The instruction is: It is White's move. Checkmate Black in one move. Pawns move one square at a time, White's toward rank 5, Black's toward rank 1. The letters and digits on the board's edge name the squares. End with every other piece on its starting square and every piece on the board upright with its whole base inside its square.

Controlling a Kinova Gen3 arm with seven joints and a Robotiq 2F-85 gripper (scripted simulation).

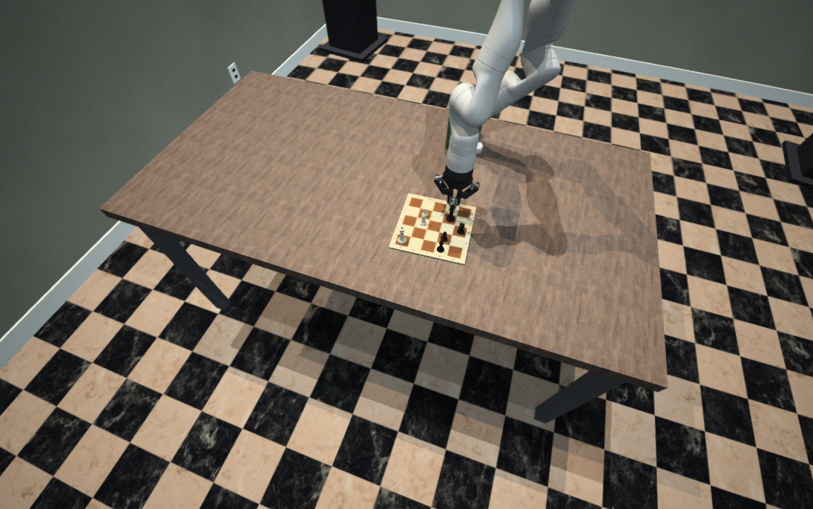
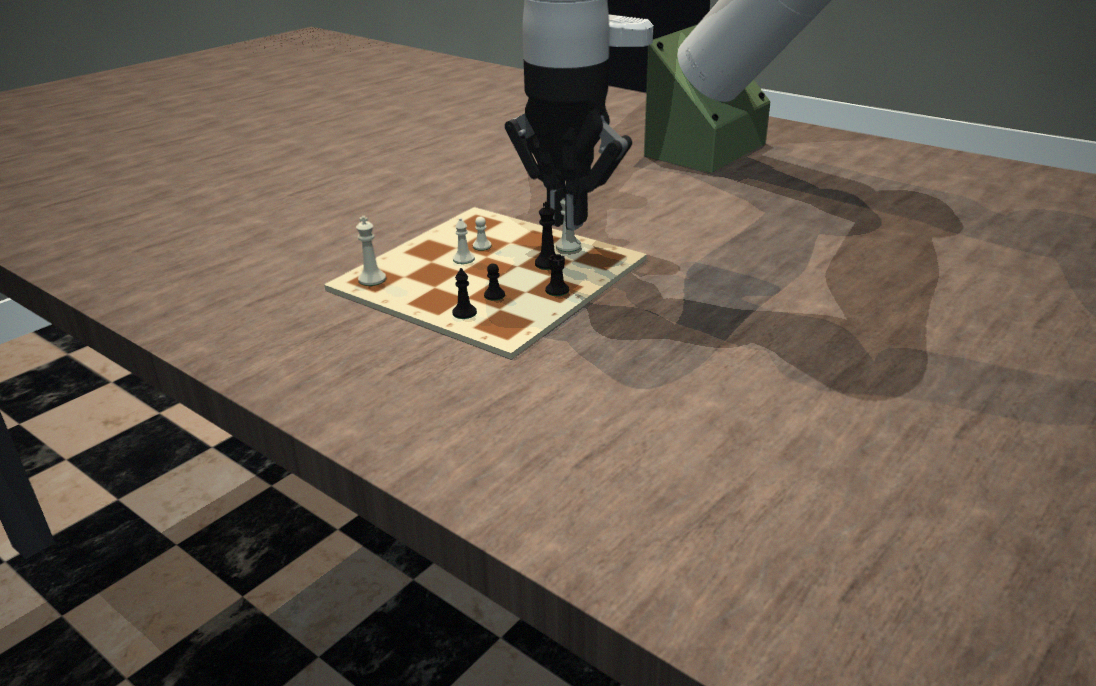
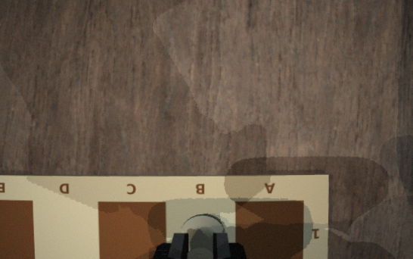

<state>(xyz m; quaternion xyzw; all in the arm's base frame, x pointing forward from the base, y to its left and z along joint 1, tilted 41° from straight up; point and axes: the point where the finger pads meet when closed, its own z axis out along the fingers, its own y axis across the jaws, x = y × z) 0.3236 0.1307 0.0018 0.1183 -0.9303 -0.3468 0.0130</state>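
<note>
My gripper is now 20 mm above the white queen. From my hand the other things lie so: white pawn: 70 mm to the right, 60 mm ahead, 30 mm below; black king: 30 mm ahead, 10 mm to the left, 10 mm below; chessboard: 80 mm ahead, 50 mm below, 20 mm to the right.
</note>
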